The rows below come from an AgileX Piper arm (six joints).
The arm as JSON. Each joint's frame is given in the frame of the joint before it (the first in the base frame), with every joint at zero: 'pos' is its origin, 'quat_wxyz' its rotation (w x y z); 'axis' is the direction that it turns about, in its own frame. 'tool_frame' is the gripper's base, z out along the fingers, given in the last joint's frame.
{
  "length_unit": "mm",
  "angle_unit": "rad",
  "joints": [
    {
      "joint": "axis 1",
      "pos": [
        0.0,
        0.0,
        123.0
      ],
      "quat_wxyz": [
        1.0,
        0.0,
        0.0,
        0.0
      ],
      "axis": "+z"
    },
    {
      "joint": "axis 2",
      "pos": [
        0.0,
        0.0,
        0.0
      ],
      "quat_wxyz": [
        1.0,
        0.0,
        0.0,
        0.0
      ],
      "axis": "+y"
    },
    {
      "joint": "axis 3",
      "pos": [
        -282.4,
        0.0,
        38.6
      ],
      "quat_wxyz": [
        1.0,
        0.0,
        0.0,
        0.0
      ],
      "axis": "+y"
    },
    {
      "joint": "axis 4",
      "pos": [
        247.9,
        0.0,
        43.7
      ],
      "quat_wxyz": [
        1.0,
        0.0,
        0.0,
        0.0
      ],
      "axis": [
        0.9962,
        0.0,
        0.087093
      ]
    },
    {
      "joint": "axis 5",
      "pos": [
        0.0,
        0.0,
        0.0
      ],
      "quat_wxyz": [
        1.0,
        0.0,
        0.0,
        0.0
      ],
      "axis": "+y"
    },
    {
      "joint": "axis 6",
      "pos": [
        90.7,
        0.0,
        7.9
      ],
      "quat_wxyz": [
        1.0,
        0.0,
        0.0,
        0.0
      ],
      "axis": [
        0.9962,
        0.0,
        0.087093
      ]
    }
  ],
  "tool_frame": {
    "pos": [
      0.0,
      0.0,
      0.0
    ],
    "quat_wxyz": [
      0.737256,
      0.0,
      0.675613,
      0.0
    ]
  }
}
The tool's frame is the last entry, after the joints.
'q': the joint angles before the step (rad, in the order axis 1, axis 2, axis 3, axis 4, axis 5, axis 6). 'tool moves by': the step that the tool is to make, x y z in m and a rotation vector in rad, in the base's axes. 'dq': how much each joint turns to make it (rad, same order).
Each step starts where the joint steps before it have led.
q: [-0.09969, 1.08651, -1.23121, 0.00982, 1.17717, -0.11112]
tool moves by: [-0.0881, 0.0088, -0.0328, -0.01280, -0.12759, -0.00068]
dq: [0.00068, -0.37872, 0.31634, -0.00074, -0.06587, 0.00074]
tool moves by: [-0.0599, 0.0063, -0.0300, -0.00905, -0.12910, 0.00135]
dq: [-0.00103, -0.30398, 0.18131, 0.00490, -0.00668, -0.00109]
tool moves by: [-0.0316, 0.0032, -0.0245, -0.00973, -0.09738, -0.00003]
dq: [-0.00045, -0.20240, 0.10674, 0.00044, -0.00220, -0.00043]
